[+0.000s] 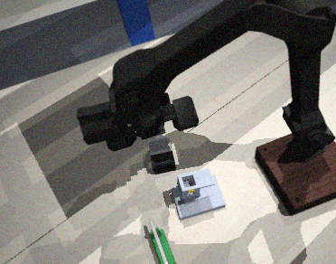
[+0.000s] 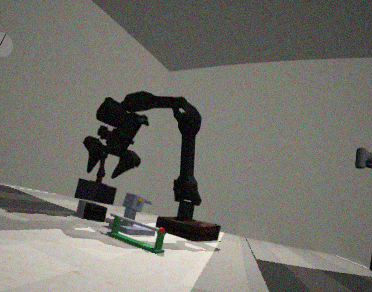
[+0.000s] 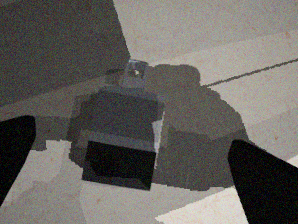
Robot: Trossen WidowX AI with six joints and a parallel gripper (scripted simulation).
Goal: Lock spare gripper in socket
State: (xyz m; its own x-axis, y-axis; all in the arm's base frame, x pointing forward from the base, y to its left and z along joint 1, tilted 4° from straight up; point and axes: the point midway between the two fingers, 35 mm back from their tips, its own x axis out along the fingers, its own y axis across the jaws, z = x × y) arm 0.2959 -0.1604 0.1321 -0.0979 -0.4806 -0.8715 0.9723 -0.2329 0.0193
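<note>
The spare gripper lies 11 cm below my gripper tip and 1 cm to the right of it. The rest, counted from my gripper tip: grey mount 14 cm to the left, 8 cm below, 2 cm behind; then green rack 24 cm to the left, 11 cm below, 11 cm ahead.
</note>
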